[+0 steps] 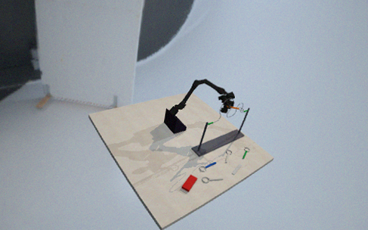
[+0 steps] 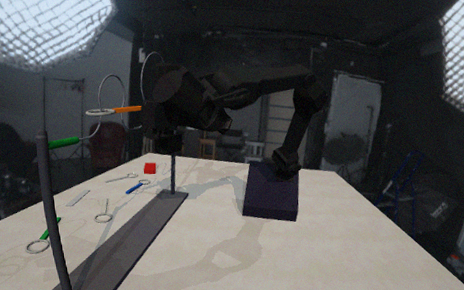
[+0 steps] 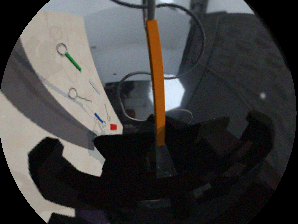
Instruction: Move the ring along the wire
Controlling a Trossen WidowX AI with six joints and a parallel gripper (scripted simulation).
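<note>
The orange-handled ring is 9 cm to the left of my gripper tip, 2 cm ahead of it and 1 cm below it. From my gripper tip the other things lie so: grey bar: 36 cm ahead, 35 cm below, 15 cm to the right; green-handled ring: 35 cm below, 27 cm ahead, 11 cm to the left; blue-handled ring: 36 cm to the right, 35 cm below, 21 cm ahead.
</note>
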